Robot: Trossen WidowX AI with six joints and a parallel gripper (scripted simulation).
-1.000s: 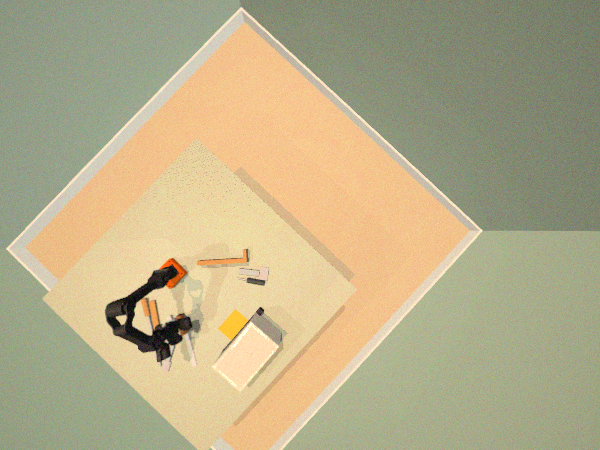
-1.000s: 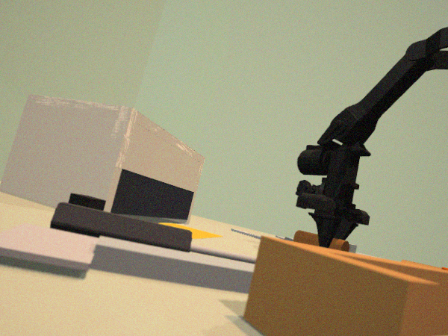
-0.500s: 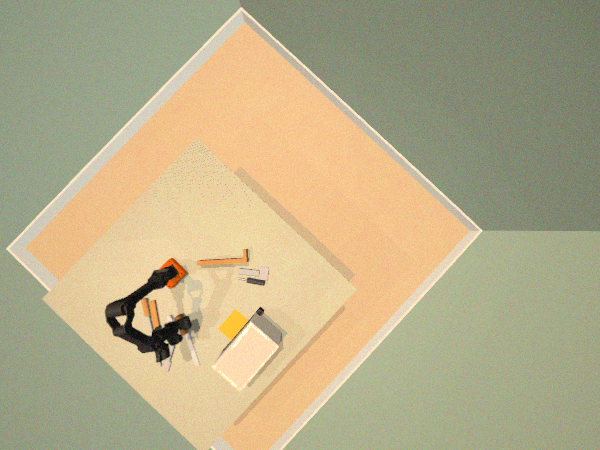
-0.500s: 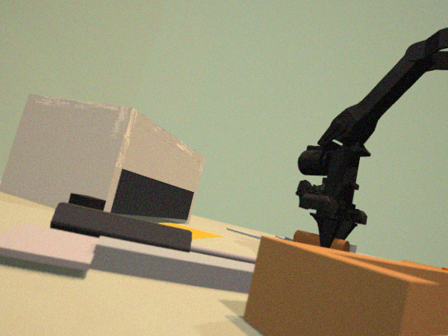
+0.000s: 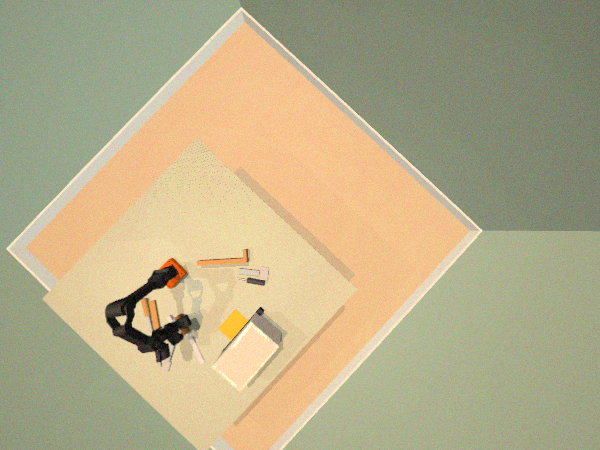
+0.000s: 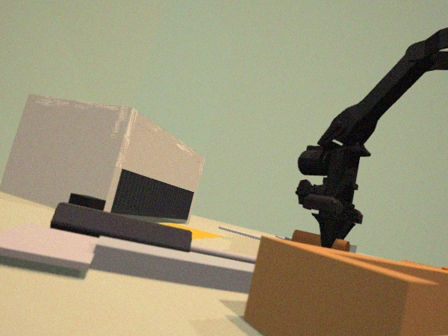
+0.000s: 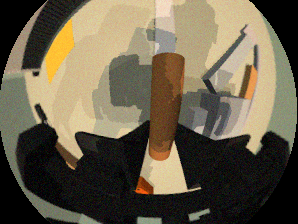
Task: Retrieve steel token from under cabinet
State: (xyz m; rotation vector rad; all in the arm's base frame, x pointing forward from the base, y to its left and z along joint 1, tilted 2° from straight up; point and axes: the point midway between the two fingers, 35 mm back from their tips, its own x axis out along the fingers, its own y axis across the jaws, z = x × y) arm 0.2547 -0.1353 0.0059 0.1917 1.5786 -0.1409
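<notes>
Now: the orange stick 6 cm behind my gripper tip and 14 cm to the right of it. From my gripper tip the other things lie so: token: 34 cm ahead, 21 cm to the left, 1 cm below; then dark screwdriver: 6 cm ahead, 45 cm to the left.
</notes>
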